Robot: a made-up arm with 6 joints.
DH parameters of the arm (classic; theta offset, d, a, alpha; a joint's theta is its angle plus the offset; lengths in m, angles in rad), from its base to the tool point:
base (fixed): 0 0.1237 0 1.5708
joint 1: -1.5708 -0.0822 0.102 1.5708
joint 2: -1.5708 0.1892 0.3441 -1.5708
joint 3: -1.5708 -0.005 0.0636 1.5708
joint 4: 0 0.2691 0.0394 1.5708
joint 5: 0 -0.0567 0.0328 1.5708
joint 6: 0 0.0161 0.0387 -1.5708
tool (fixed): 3.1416 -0.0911 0 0
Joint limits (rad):
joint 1: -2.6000..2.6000
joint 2: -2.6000..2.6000
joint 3: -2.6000..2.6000
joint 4: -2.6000..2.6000
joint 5: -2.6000..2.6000
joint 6: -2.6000..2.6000
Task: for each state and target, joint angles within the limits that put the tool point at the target. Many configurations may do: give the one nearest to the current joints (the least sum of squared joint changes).
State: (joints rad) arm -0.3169 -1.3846 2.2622 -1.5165 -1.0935 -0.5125
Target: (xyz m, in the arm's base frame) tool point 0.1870 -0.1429 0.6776
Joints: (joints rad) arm -0.7486 -1.8570 2.2802 -1.5836 -1.1025 -0.6313
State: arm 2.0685 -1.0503 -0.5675 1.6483 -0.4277 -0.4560
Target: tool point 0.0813 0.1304 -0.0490
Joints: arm 1.7958 -1.1113 0.3415 1.6875 -0.4472 -0.6622
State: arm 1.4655 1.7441 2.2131 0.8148 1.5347 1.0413
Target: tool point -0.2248 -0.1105 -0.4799
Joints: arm 0.7455 2.0447 1.3146 0.9965 1.6303 0.8057
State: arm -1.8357 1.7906 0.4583 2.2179 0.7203 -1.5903
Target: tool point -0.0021 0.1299 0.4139
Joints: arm -2.3973 1.6155 0.2253 2.1064 0.6785 -1.2920
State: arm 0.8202 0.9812 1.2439 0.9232 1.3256 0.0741
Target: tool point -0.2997 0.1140 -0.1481
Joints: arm 0.2826 0.5991 0.8617 1.6439 1.4483 -0.2799
